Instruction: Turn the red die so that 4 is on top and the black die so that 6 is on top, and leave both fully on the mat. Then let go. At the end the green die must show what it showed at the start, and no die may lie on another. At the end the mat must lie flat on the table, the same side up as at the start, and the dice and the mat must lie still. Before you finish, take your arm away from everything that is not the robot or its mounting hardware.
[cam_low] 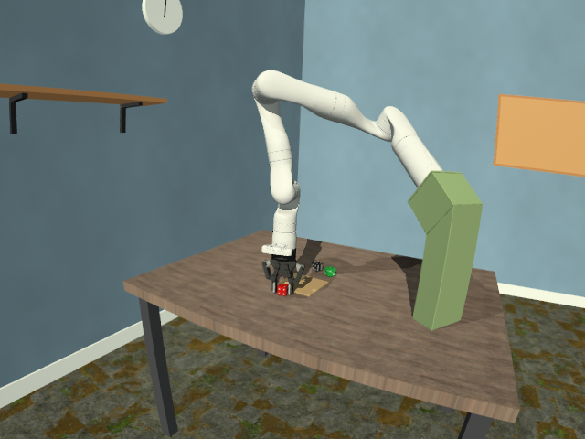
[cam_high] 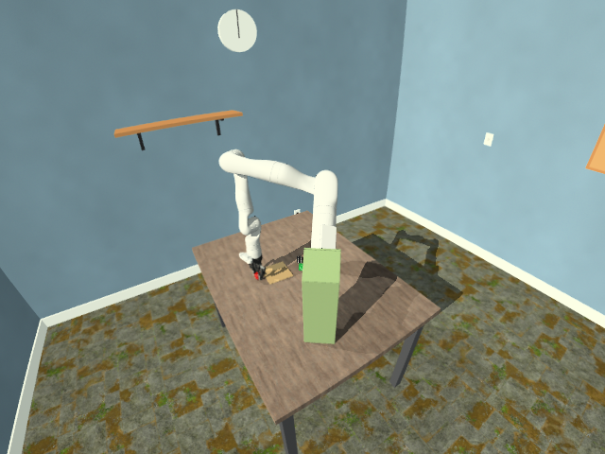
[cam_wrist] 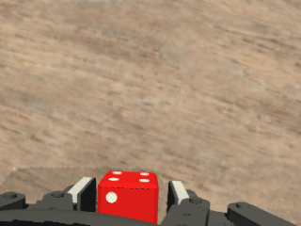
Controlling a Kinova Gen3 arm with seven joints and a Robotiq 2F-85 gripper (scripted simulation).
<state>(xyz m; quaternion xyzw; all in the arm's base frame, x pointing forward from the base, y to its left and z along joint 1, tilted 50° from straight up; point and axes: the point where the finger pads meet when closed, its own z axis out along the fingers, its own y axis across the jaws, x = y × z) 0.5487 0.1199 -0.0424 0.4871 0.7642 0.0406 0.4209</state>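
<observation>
Right now the red die is 1 cm below my hand. From my hand the other things lie so: black die 1 cm behind, 26 cm to the right, 1 cm below; tan mat 2 cm behind, 10 cm to the right, 2 cm below; green die 7 cm behind, 24 cm to the right, 1 cm below.
</observation>
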